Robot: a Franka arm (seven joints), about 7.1 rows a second.
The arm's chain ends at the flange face. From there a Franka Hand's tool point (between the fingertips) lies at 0.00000 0.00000 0.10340 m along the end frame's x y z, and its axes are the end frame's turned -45 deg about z.
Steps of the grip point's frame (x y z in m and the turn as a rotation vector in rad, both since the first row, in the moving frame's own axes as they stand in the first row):
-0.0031 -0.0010 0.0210 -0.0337 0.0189 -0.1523
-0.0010 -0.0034 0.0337 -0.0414 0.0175 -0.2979
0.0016 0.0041 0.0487 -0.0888 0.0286 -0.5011
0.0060 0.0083 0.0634 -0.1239 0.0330 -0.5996
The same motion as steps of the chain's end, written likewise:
-0.0068 0.0007 0.0211 -0.0105 0.0372 -0.1523
-0.0076 -0.0028 0.0338 -0.0169 0.0416 -0.2979
-0.0053 -0.0003 0.0491 -0.0426 0.0830 -0.5011
-0.0026 -0.0013 0.0642 -0.0643 0.1109 -0.5996

